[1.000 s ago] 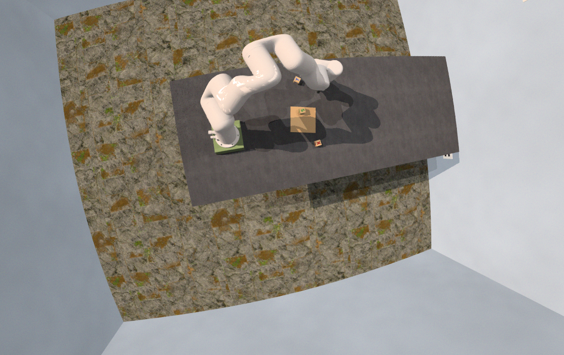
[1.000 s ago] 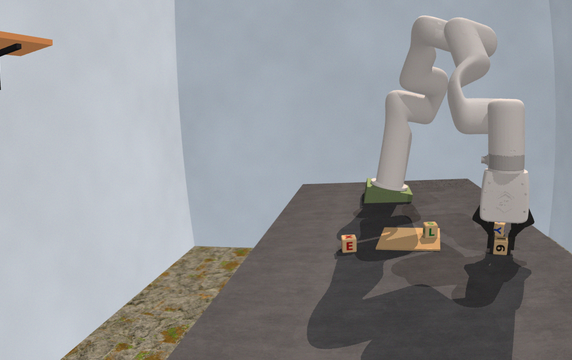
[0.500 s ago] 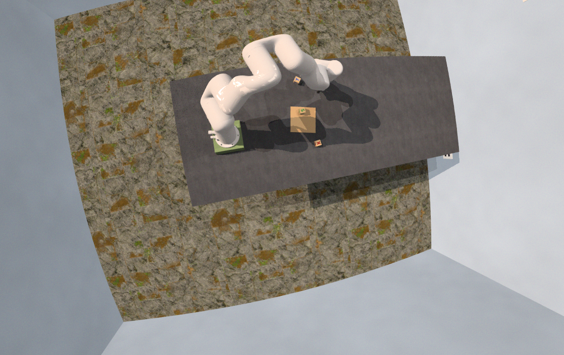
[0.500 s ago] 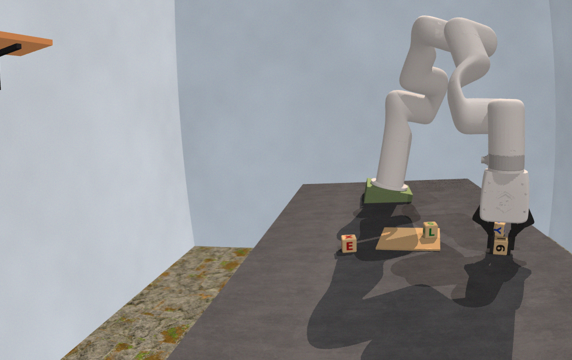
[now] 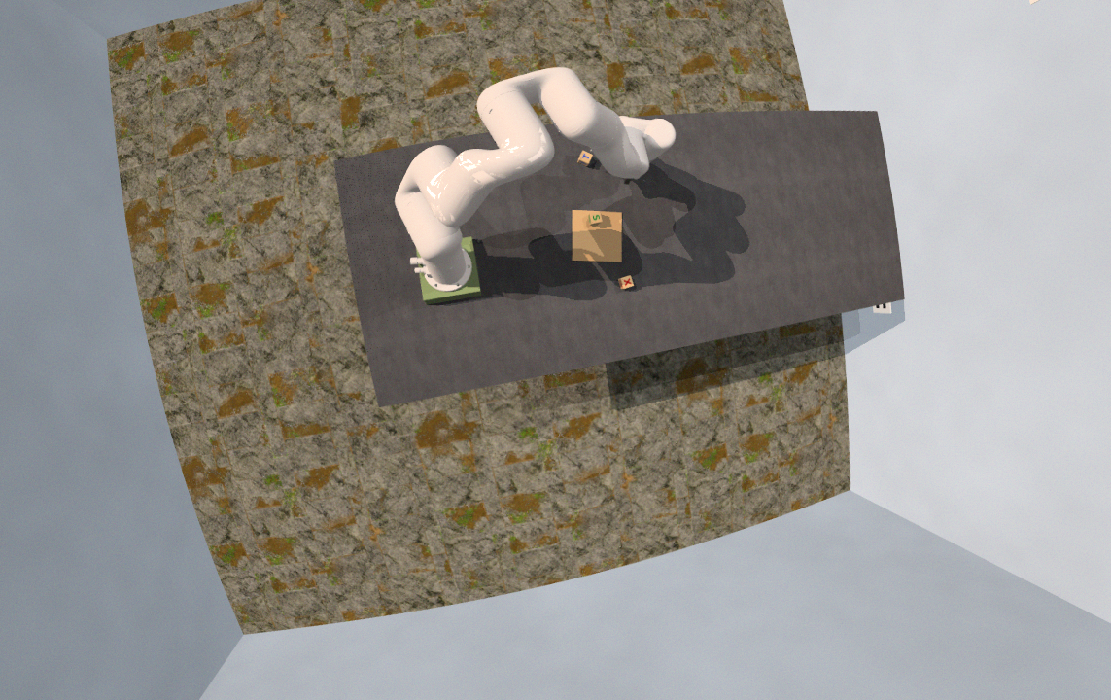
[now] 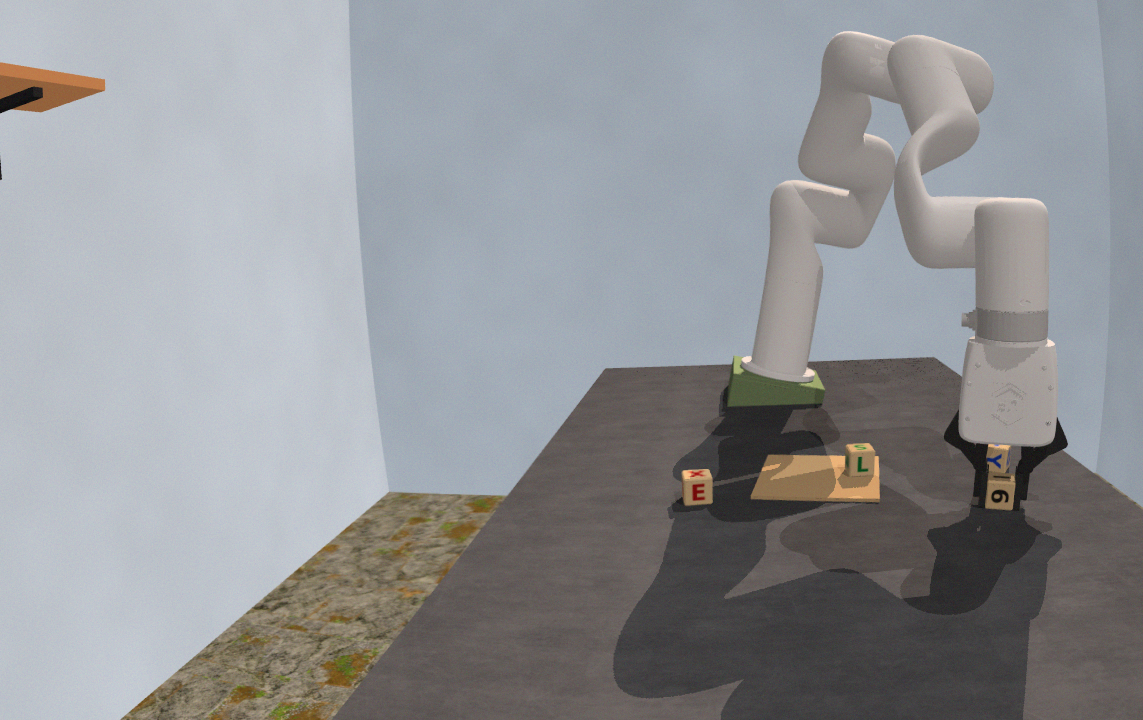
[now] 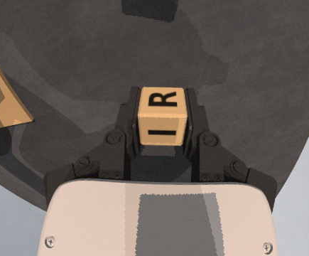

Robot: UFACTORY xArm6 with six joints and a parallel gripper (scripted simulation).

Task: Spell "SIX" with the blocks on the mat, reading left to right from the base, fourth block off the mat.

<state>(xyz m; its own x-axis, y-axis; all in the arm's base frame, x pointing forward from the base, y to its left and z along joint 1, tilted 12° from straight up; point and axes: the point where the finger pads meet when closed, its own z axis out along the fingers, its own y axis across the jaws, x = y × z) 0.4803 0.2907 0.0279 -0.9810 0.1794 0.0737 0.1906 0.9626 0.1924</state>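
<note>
Right now my hand is 200 mm to the left of the tan mat, 80 mm past it and 20 mm above it. The rest, counted from my hand: S block: 150 mm to the right, 90 mm behind; then blue-lettered block: 110 mm behind, 20 mm to the left, 10 mm below; then I block: 10 mm below.
</note>
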